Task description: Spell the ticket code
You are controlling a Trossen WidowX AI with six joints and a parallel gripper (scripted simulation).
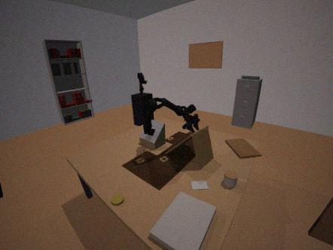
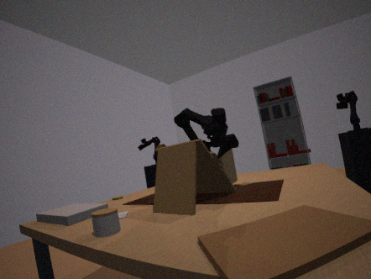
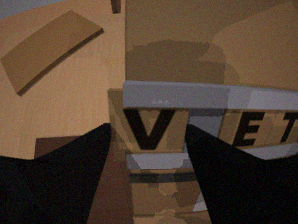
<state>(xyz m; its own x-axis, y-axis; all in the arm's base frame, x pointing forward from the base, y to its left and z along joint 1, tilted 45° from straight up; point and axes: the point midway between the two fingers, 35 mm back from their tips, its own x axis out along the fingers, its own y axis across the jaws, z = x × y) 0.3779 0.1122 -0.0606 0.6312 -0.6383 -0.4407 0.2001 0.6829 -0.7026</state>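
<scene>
My gripper tip is 20 mm past the tile marked e and 80 mm to the left of it. The rest, counted from my gripper tip: white ticket: 80 mm behind, 90 mm to the right, 70 mm below; then tile marked v: right at my gripper tip; then tile marked t: 30 mm behind, 140 mm to the right.
</scene>
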